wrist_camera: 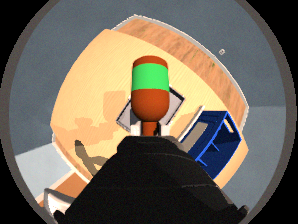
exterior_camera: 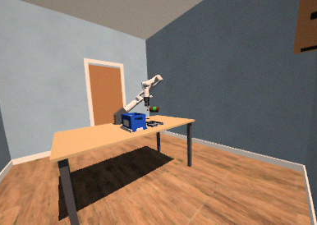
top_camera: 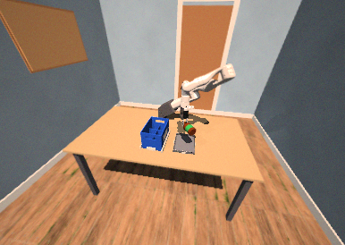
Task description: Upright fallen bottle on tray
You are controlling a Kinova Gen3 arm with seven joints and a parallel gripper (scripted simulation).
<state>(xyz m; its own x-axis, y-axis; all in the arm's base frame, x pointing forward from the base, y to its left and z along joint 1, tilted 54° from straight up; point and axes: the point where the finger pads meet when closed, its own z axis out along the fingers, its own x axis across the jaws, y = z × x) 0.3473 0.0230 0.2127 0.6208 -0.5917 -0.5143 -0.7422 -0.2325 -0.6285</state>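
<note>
Now: the bottle 40 mm ahead of my hand, 30 mm to the left of it and 10 mm below it. Also, from my hand: blue crate (50 mm ahead, 260 mm to the right, 120 mm below); then tray (30 mm ahead, 20 mm to the left, 190 mm below).
</note>
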